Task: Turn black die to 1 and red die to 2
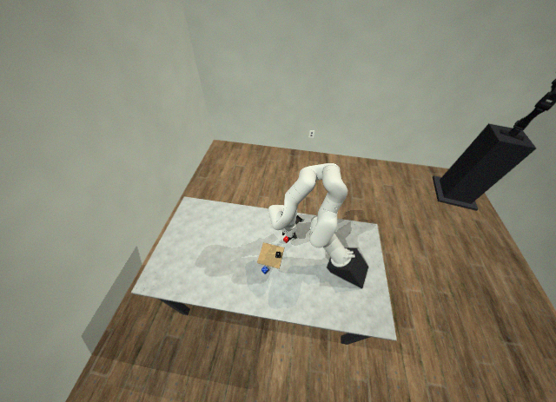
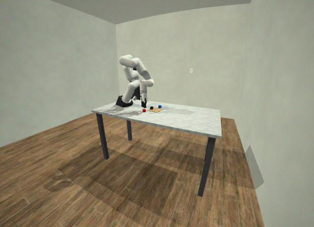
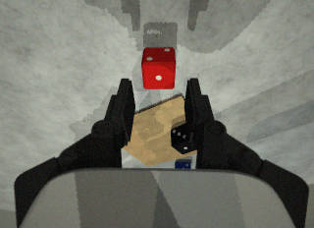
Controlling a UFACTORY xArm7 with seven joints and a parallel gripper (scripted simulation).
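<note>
The red die lies 60 mm below my hand. The rest, counted from my hand: black die 120 mm to the left, 50 mm below, 20 mm ahead; blue die 230 mm to the left, 70 mm ahead, 60 mm below; tan mat 130 mm to the left, 70 mm below, 60 mm ahead.
</note>
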